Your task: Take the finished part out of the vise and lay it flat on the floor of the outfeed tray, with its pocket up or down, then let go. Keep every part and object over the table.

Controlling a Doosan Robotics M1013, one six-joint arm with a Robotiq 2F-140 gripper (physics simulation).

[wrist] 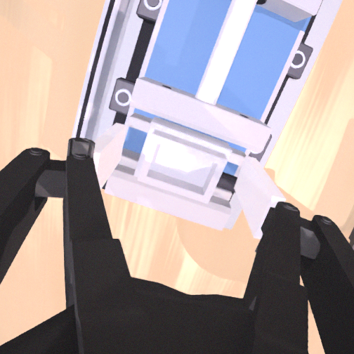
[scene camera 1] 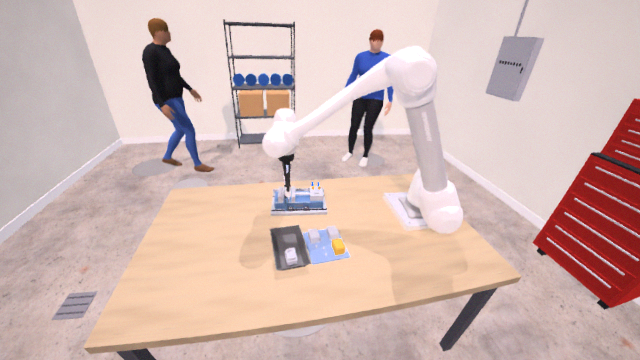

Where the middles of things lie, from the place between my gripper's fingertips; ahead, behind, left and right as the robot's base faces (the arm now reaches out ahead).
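Measured from the blue plate [scene camera 1: 317, 254], my hand is 9 cm above it, 18 cm past it and 30 cm to the right of it.
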